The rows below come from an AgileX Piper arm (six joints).
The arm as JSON. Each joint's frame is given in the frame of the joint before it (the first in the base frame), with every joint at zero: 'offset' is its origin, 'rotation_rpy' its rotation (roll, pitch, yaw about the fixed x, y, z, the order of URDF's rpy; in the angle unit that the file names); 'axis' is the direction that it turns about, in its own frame. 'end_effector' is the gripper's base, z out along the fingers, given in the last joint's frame.
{
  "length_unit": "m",
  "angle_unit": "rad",
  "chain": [
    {
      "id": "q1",
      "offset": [
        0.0,
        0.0,
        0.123
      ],
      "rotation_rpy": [
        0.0,
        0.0,
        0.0
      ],
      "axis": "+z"
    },
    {
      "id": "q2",
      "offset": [
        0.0,
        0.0,
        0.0
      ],
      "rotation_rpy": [
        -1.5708,
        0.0,
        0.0
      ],
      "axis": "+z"
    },
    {
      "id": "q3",
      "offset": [
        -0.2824,
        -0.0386,
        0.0
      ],
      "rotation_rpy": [
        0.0,
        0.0,
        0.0
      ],
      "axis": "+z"
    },
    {
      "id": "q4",
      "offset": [
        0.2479,
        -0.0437,
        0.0
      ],
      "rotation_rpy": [
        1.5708,
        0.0,
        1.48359
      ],
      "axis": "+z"
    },
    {
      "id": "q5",
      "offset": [
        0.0,
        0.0,
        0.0
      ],
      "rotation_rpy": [
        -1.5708,
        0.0,
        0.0
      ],
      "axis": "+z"
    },
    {
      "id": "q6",
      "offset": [
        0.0,
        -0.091,
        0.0
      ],
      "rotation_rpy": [
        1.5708,
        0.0,
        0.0
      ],
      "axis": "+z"
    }
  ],
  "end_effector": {
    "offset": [
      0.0,
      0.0,
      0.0
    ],
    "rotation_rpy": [
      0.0,
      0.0,
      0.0
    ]
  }
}
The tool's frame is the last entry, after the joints.
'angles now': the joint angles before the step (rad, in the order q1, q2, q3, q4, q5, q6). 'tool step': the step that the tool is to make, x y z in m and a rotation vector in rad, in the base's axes. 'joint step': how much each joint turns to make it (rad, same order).
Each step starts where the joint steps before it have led.
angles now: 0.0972 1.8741 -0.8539 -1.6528 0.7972 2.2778
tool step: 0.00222 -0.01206 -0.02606 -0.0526 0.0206 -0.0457
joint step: -0.0274 0.0976 0.0000 -0.0736 0.0606 0.0896
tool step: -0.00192 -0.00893 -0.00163 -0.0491 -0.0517 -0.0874
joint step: -0.0109 0.0259 -0.0031 -0.0053 0.0940 0.0726
